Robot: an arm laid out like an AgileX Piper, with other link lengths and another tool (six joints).
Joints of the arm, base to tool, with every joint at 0 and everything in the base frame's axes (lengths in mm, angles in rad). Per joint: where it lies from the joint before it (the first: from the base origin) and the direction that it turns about. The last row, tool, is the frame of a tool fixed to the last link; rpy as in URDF.
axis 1: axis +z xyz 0 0 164.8
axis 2: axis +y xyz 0 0 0
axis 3: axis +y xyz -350.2 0 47.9
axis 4: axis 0.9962 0 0.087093 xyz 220.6 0 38.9
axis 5: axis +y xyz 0 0 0
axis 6: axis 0.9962 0 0.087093 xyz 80.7 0 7.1
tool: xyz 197.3 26 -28.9 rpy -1.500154 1.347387 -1.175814
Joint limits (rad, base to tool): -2.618..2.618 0..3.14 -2.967..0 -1.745..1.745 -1.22..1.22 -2.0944..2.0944
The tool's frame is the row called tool.
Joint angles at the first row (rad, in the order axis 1, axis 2, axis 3, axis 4, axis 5, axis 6):
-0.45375 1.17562 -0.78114 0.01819 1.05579 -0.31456
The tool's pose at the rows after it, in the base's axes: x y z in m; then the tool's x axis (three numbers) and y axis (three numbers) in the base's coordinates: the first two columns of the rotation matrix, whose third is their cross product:
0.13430 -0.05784 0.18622 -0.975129 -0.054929 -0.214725 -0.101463 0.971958 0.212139
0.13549 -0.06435 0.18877 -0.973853 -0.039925 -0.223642 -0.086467 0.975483 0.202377
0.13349 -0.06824 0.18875 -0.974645 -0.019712 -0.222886 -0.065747 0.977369 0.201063
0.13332 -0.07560 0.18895 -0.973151 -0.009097 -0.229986 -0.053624 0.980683 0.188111
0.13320 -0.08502 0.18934 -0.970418 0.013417 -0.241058 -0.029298 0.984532 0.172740
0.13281 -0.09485 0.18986 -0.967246 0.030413 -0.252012 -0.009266 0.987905 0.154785
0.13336 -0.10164 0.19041 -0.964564 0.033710 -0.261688 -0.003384 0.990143 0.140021
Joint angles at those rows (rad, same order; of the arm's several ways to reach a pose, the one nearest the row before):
-0.50060 1.17560 -0.81718 0.01820 1.05578 -0.34550
-0.53047 1.17561 -0.82792 0.01821 1.05388 -0.35837
-0.55750 1.17562 -0.82791 0.01819 1.05387 -0.36453
-0.58919 1.17561 -0.82792 0.01622 1.04093 -0.38268
-0.63119 1.17561 -0.82791 0.01461 1.02313 -0.39829
-0.67149 1.17562 -0.82790 0.01236 1.00376 -0.41696
-0.69553 1.17561 -0.82791 0.01240 0.98718 -0.43472

